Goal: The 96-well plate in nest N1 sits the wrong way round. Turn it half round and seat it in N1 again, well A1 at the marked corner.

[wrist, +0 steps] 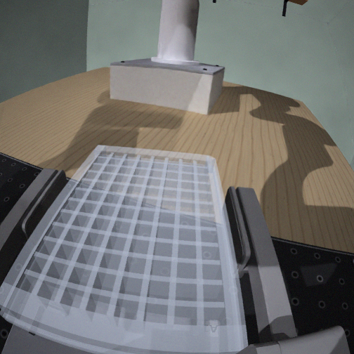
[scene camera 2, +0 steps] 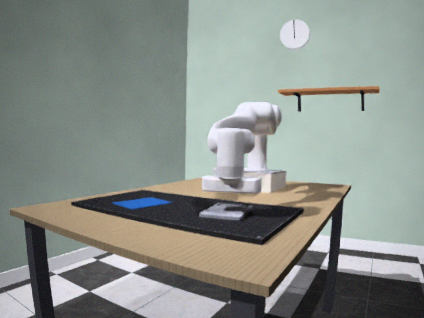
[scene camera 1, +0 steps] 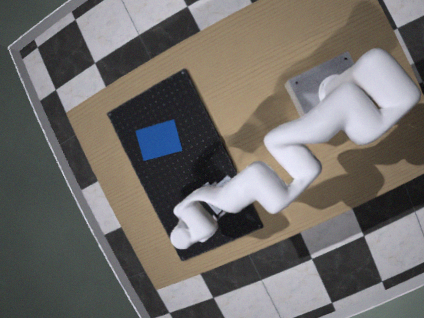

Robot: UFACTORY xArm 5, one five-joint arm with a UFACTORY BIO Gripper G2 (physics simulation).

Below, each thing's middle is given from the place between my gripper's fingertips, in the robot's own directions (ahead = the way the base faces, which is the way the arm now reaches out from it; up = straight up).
Labels:
Now: hand 2 cm short of the 96-well plate (wrist: 137, 245). Round my hand: flat blue rectangle (scene camera 1: 162, 139) 15 cm ahead, 30 cm to the right, 7 cm below.

